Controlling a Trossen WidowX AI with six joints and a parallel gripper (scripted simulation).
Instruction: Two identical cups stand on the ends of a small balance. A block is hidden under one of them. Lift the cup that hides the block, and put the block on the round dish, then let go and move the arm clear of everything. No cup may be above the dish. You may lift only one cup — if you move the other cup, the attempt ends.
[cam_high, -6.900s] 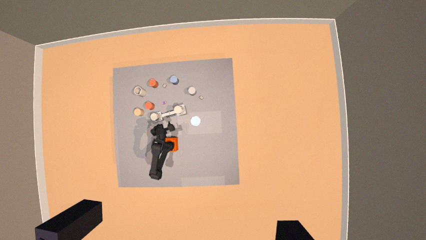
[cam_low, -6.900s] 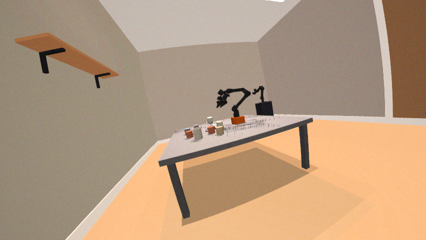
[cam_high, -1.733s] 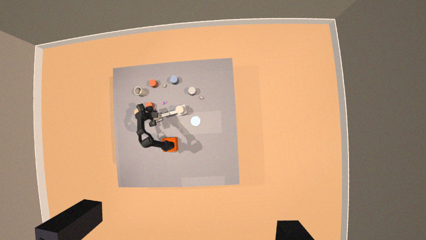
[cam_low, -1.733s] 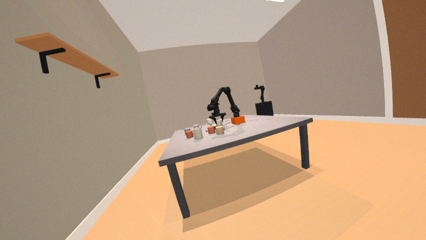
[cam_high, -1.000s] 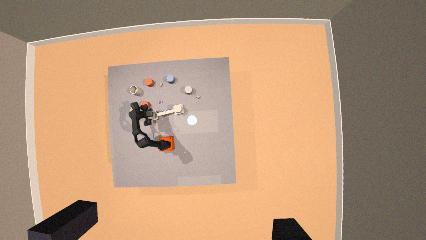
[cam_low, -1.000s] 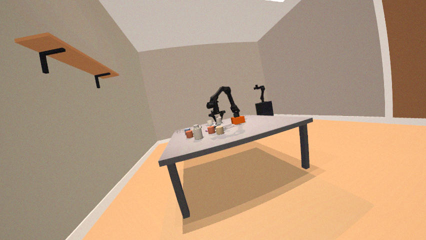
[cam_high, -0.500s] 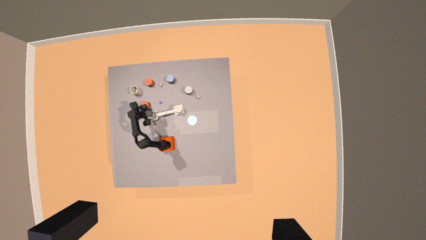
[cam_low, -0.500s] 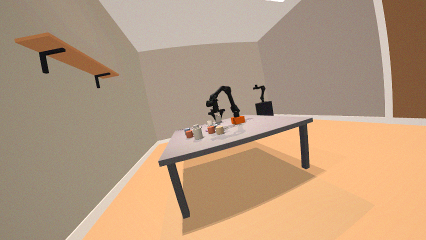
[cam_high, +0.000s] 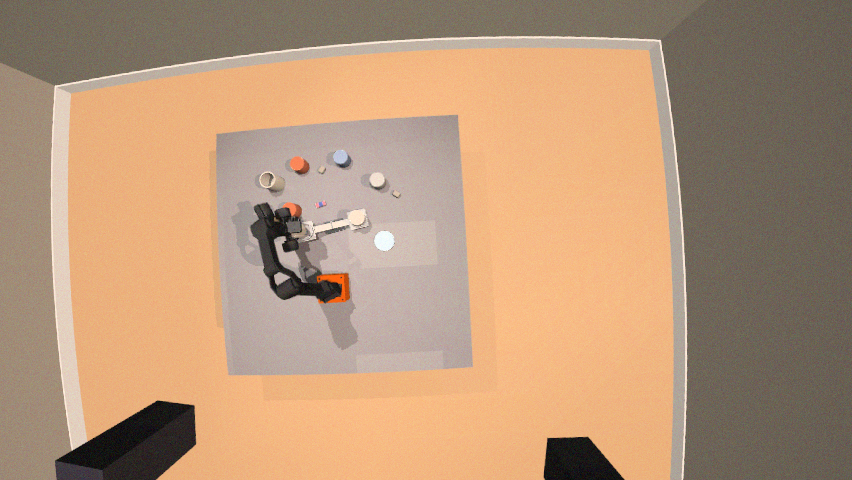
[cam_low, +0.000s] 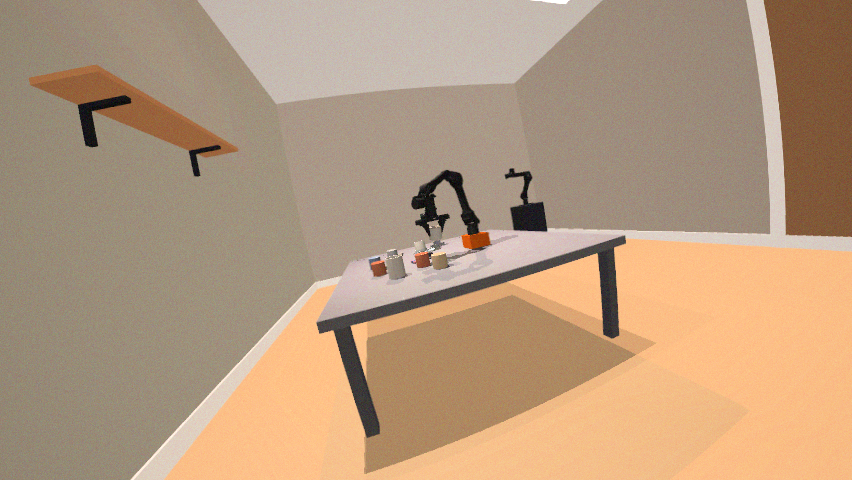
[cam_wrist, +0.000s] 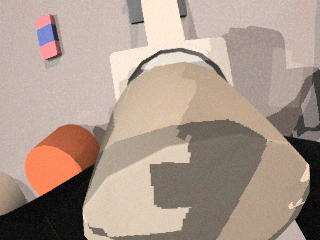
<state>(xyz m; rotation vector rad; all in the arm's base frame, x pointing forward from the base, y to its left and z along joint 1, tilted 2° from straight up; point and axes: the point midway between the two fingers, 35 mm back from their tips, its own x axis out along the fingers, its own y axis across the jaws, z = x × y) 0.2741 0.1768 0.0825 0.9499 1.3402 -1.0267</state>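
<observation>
The pale grey block lies 50 mm below my gripper tip and 10 mm to the right of it. From my gripper tip the other things lie so: blue eraser (140 mm ahead, 130 mm below, 60 mm to the right); then balance beam (130 mm to the right, 100 mm below, 40 mm ahead); then tan cup (200 mm to the left, 100 mm below, 30 mm ahead).
</observation>
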